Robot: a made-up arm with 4 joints. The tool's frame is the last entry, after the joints.
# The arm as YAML. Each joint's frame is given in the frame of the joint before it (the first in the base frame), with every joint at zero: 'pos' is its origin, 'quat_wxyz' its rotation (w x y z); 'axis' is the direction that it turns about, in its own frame. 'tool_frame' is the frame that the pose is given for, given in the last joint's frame.
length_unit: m
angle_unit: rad
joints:
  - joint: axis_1
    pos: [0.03, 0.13, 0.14]
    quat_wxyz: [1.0, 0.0, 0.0, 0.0]
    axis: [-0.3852, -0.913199, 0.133]
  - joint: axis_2
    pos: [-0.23, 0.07, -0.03]
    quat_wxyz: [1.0, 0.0, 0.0, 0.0]
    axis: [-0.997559, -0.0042, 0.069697]
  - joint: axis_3
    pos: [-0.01, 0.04, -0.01]
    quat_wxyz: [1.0, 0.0, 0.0, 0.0]
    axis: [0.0, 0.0, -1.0]
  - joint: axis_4
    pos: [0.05, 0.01, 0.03]
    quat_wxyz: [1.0, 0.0, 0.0, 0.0]
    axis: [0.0, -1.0, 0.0]
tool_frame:
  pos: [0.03, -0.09, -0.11]
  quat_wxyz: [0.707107, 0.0, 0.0, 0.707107]
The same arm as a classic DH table. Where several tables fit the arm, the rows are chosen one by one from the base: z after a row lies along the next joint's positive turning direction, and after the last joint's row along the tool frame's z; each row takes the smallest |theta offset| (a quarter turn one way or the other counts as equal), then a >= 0, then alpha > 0; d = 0 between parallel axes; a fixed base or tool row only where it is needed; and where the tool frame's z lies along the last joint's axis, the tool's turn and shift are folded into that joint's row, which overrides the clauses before.
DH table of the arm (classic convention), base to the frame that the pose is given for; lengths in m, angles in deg. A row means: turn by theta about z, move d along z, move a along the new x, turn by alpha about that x. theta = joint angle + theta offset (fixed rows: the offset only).
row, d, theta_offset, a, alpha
base (fixed), 0.1576, -22.87, -0.0229, 82.36
axis_1, -0.2152, 88.94, -0.0375, -66.59
axis_2, 0.2697, 83.39, 0.0400, -94.00
axis_3, -0.0193, -89.76, -0.0500, 90.00
axis_4, 0.0800, 0.00, -0.0300, 90.00
tool (fixed), -0.1100, -90.00, 0.0000, 0.00

